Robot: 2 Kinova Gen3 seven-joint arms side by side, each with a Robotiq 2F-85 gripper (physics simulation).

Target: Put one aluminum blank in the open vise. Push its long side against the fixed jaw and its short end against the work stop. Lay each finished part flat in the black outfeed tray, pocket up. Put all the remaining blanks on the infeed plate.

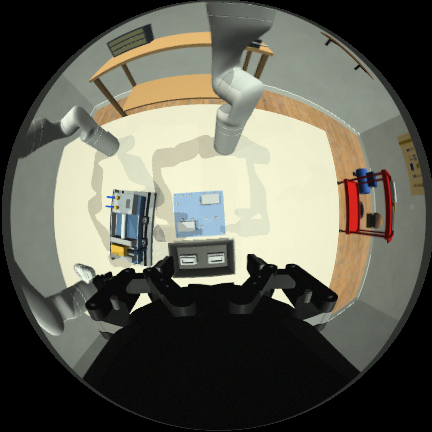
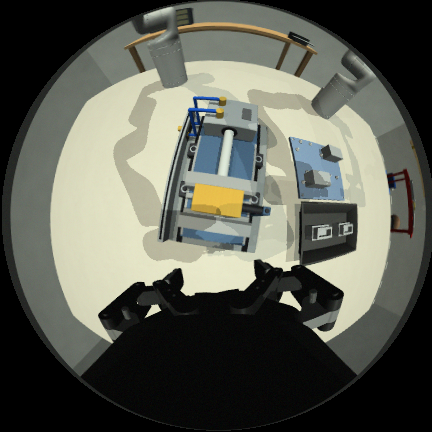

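The vise holds a yellow block at its near end, between grey jaw bars; contact with the work stop is unclear. Two grey aluminum blanks, one at the far right and one nearer, are on the blue infeed plate. Two finished parts lie pocket up in the black outfeed tray. My left gripper is open above the tray's near side. My right gripper is open and empty, back from the vise.
Blue tubes stand up at the vise's far end. The tray stands close to the infeed plate's near edge, to the right of the vise. A wooden bench and a red cart stand beyond the table.
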